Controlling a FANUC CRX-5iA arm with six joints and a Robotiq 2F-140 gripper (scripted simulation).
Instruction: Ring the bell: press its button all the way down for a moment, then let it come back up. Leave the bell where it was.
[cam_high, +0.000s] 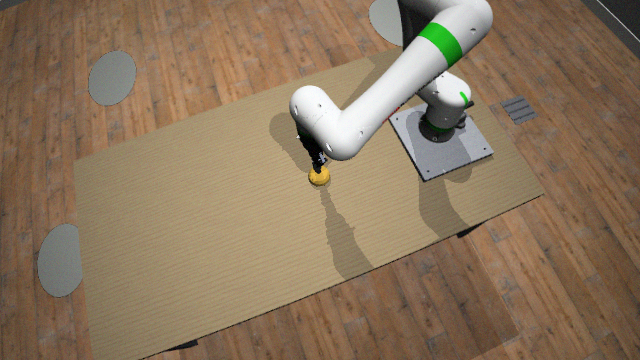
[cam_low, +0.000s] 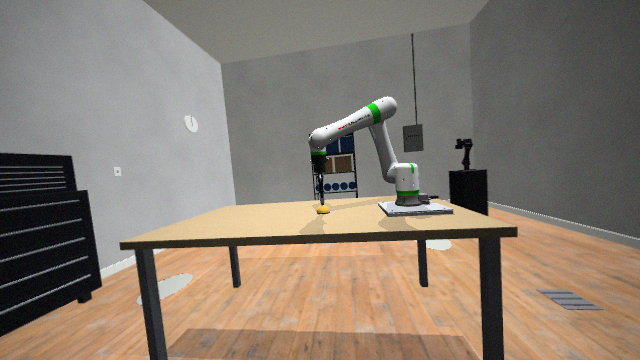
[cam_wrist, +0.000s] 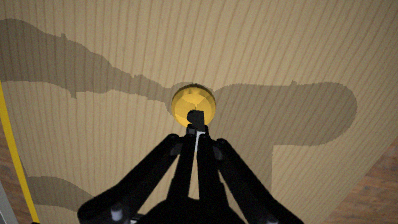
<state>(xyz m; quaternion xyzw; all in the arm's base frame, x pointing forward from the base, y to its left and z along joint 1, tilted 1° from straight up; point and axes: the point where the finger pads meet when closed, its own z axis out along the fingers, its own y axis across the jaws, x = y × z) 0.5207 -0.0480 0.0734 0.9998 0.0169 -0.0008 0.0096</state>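
Now: hand 40 mm above the black button and 10 mm to the right of it. From my hand the other things lie so: small yellow bell: 60 mm below, 10 mm to the left.
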